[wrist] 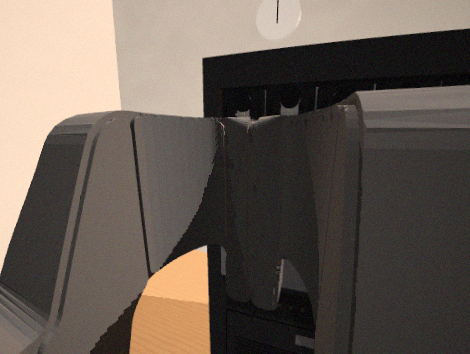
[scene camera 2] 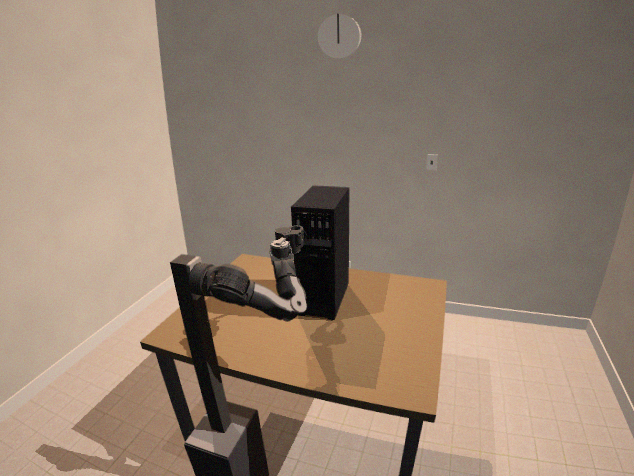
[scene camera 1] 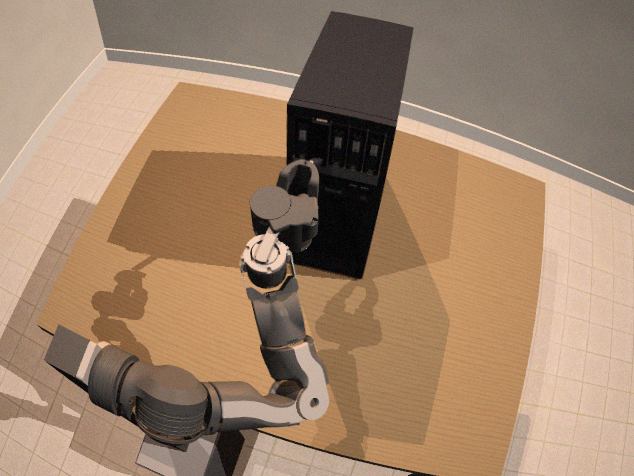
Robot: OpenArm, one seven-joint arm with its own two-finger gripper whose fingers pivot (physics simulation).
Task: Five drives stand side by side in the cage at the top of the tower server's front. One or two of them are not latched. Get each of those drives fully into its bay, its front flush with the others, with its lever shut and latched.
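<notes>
The black tower server [scene camera 1: 358, 66] [scene camera 2: 341, 245] [wrist: 325, 56] stands at the back of the table. In scene camera 1, the leftmost drive [scene camera 1: 302, 135] and the three right-hand drives [scene camera 1: 337, 142] [scene camera 1: 355, 146] [scene camera 1: 373, 150] show upright pale-labelled fronts. The second drive from the left [scene camera 1: 320, 137] looks dark, with a pale bit at its top. A small part of its lowered lever [scene camera 1: 317, 160] shows beside the fingertips; the rest is hidden. My gripper [scene camera 1: 308, 162] [scene camera 2: 298, 228] [wrist: 261, 208] is shut and empty, its tips close to the lower left cage front. Contact is unclear.
The wooden table [scene camera 1: 491, 307] [scene camera 2: 409, 327] carries the server. The arm's forearm [scene camera 1: 279, 315] reaches up in front of the server's left side. A ledge [scene camera 1: 350, 173] runs below the drives. In the wrist view, the fingers cover most of the cage.
</notes>
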